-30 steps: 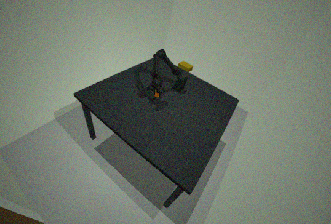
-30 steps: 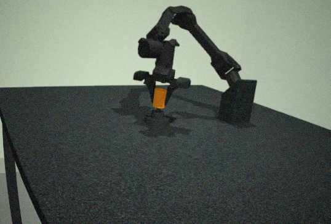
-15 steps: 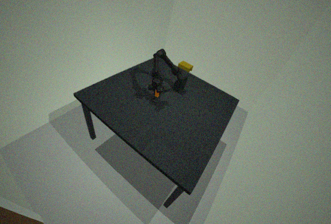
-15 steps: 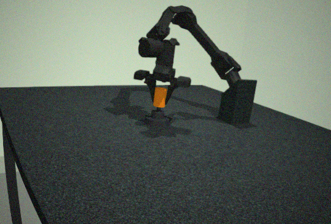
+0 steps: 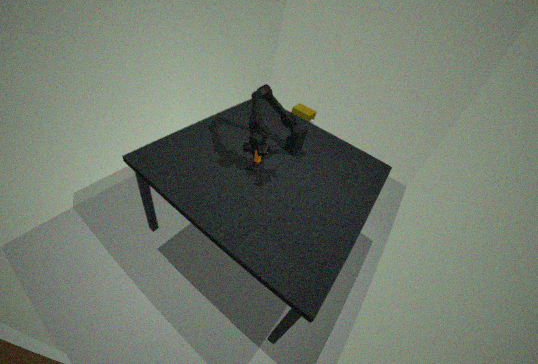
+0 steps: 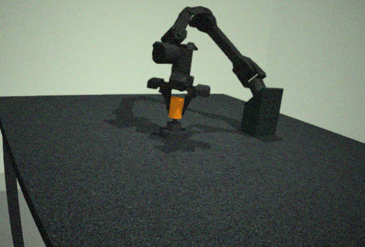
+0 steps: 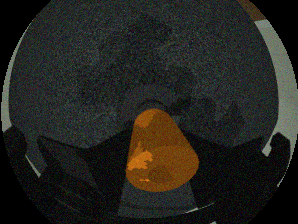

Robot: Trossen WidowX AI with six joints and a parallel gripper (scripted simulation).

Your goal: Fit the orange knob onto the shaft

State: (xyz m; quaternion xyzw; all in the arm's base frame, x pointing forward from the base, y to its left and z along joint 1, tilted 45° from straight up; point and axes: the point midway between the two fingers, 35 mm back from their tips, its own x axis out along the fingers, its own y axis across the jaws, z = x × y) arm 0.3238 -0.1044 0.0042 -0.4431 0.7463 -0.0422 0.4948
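Now: the orange knob 2 cm above my gripper tip. Round my gripper tip: round dark pedestal (4 cm below).
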